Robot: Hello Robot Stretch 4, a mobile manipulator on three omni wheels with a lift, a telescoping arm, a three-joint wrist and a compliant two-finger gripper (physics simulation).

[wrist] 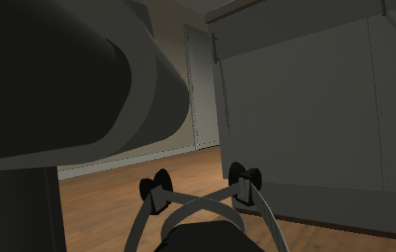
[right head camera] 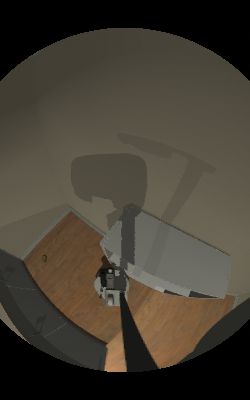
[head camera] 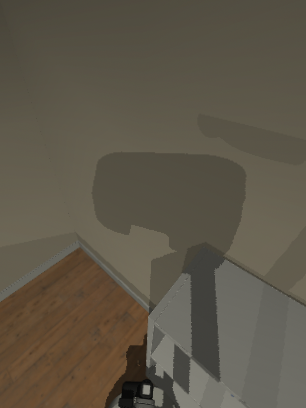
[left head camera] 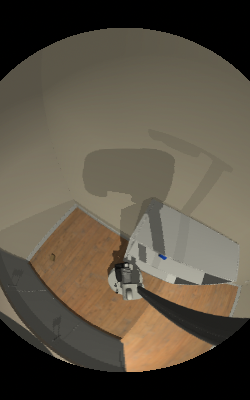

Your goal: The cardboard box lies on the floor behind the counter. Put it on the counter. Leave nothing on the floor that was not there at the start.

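Frame: origin at the robot's base, x ahead, y left, z up, level; metres.
Seen in the pictures: gripper, fingertip midpoint: [wrist: 200, 179] [right head camera: 104, 298] [left head camera: 121, 293].
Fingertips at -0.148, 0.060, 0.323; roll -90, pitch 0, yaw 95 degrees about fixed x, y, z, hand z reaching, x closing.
Note:
A point is followed by its place in that frame, as x, y, z.
The cardboard box shows as a small brown thing [left head camera: 52, 257] @(0.220, 1.053, 0.015) [right head camera: 44, 258] @(0.221, 1.049, 0.014) on the wood floor, between the counter [left head camera: 30, 300] @(-0.365, 0.959, 0.563) [right head camera: 22, 300] @(-0.397, 0.914, 0.536) and the far wall corner. It does not show in the head camera view or the wrist view. The counter's grey side with door handles runs along the lower left of both side head views. In the wrist view the grey counter [wrist: 300, 110] @(-0.769, 0.388, 0.398) stands close on the right, with its brown top edge high above. My gripper [wrist: 200, 179] @(-0.148, 0.060, 0.323) is open and empty, its two dark fingertips well apart, away from the box.
A white shelf unit [head camera: 260, 315] @(0.285, -0.268, 1.032) [left head camera: 200, 240] @(0.179, -0.387, 1.032) [right head camera: 175, 255] @(0.167, -0.354, 1.032) stands against the wall, close to the right of my base. A blue thing [left head camera: 162, 257] @(0.170, -0.279, 0.677) shows at the shelf unit. A door [wrist: 202, 90] @(-4.004, -0.114, 0.976) stands far off in the wrist view.

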